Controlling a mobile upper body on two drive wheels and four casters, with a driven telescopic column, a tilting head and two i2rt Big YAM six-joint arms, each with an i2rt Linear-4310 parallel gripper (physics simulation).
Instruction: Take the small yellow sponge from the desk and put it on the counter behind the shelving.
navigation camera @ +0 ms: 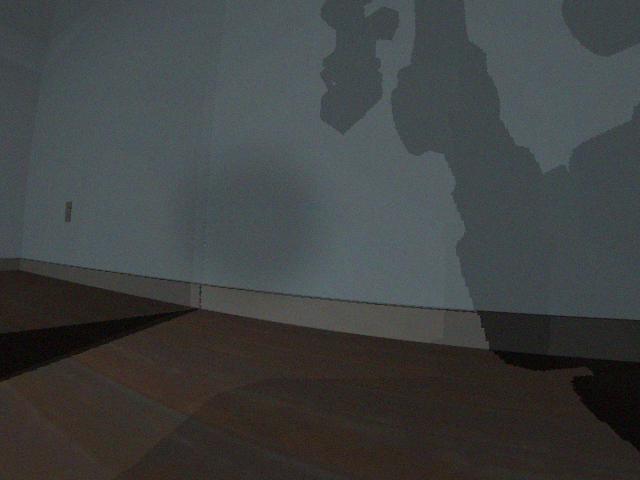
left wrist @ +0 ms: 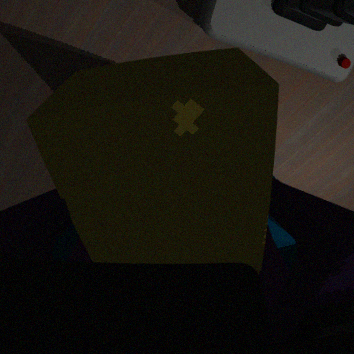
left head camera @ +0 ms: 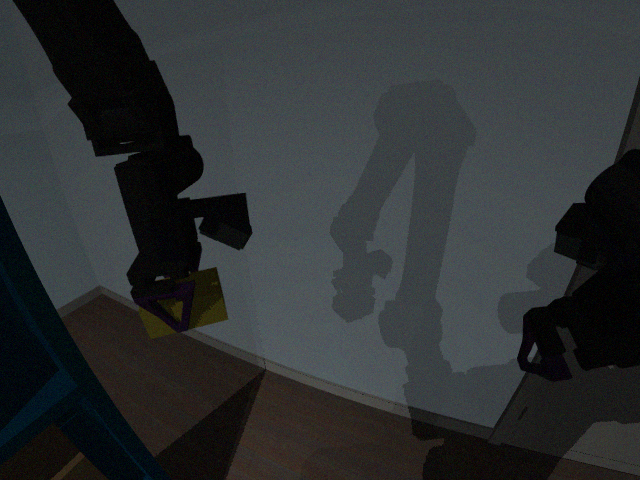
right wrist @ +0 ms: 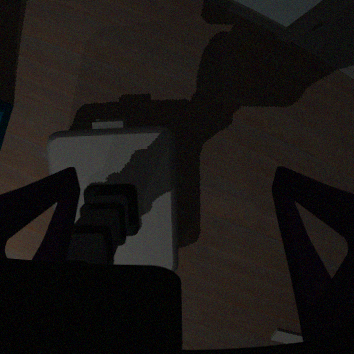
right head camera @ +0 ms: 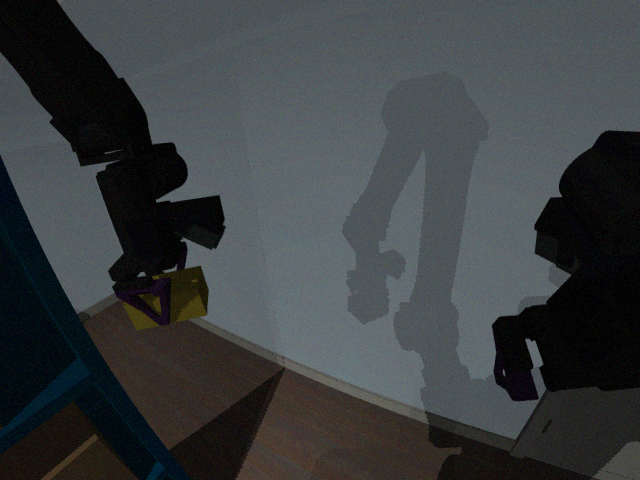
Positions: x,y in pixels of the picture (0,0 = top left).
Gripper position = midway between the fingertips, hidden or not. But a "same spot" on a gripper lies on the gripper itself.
Scene:
left gripper: left wrist 174,176; left head camera; right head camera; not seen in the navigation camera view (out of frame); not seen in the right wrist view (out of frame)
right gripper: left head camera; right wrist 175,177; right head camera; not seen in the navigation camera view (out of frame); not seen in the left wrist view (out of frame)
same spot on left gripper: (left head camera: 146,296) = (right head camera: 125,290)
same spot on right gripper: (right head camera: 512,354) = (left head camera: 547,340)

